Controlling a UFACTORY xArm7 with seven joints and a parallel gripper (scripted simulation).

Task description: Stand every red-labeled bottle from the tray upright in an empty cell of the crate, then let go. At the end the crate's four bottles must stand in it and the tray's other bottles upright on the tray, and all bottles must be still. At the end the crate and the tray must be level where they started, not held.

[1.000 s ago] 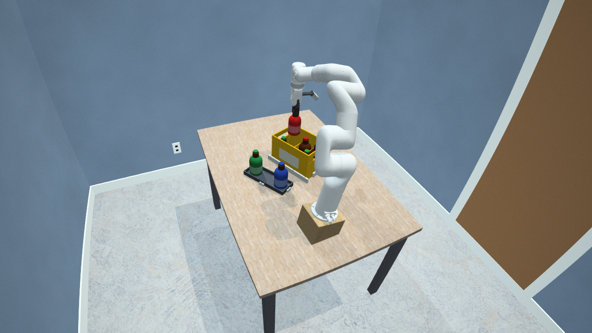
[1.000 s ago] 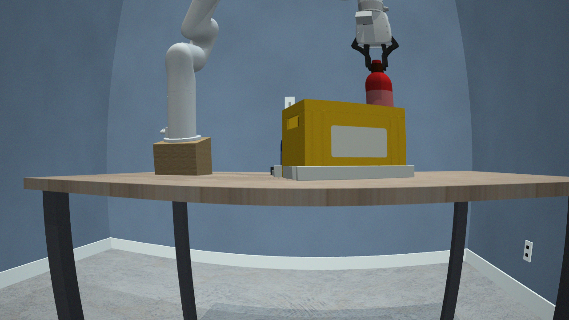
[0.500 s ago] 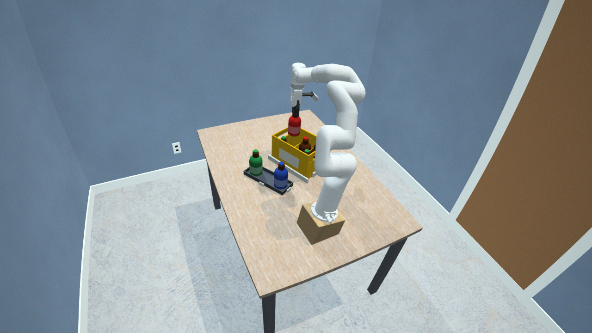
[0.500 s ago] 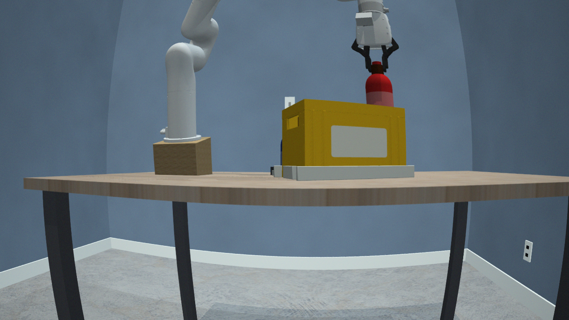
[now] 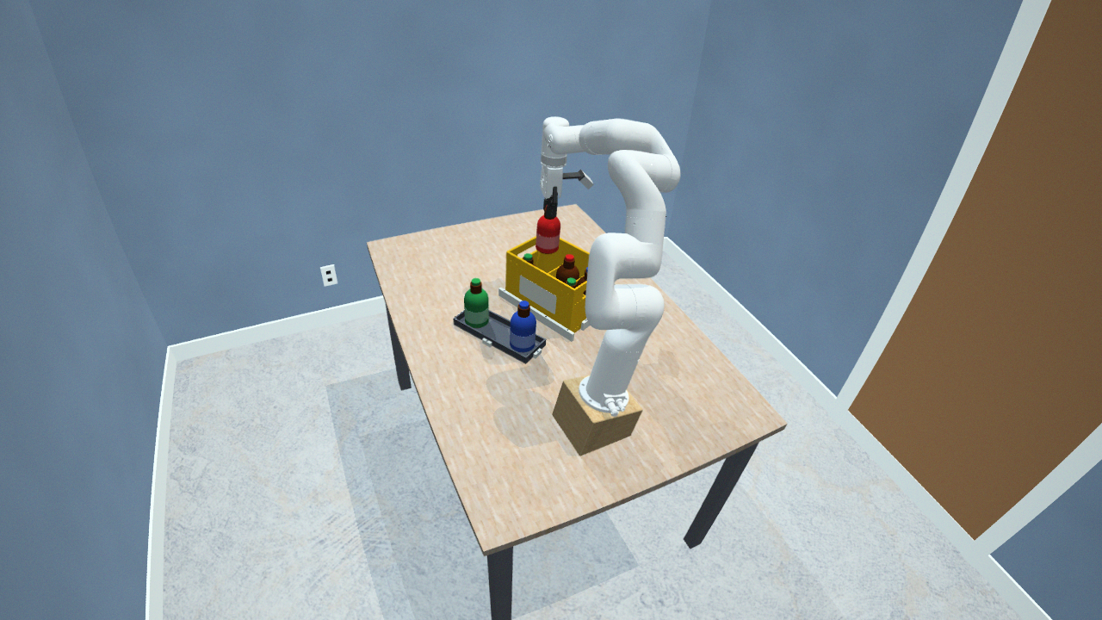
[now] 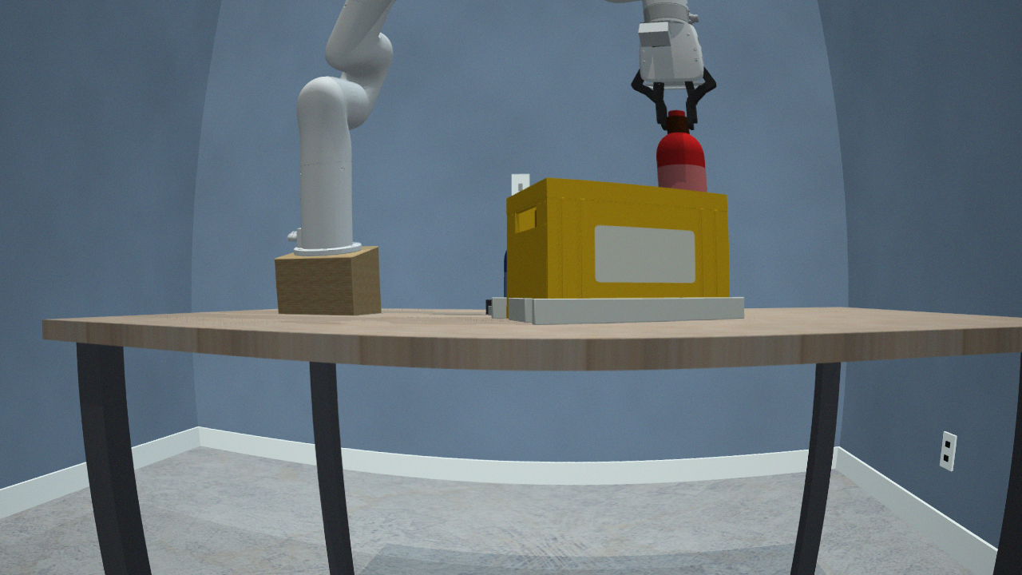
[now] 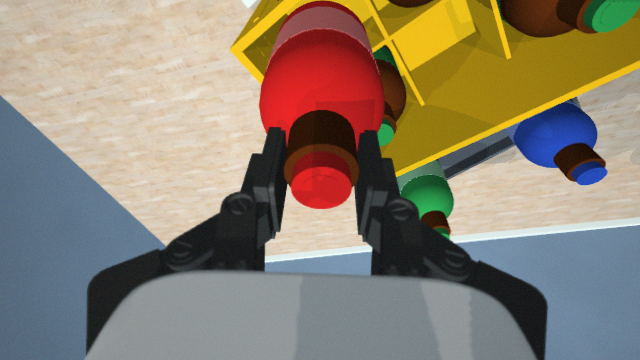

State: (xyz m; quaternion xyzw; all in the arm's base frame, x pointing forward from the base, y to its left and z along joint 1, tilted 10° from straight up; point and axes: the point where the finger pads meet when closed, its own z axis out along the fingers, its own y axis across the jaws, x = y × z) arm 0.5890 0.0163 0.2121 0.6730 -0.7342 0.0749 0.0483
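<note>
Right now my hand is 70 mm above the red-labeled bottle. The rest, counted from my hand: blue bottle: 270 mm behind, 140 mm to the left, 210 mm below; then yellow crate: 100 mm behind, 10 mm to the right, 210 mm below; then green-labeled bottle: 140 mm behind, 250 mm to the left, 210 mm below.
</note>
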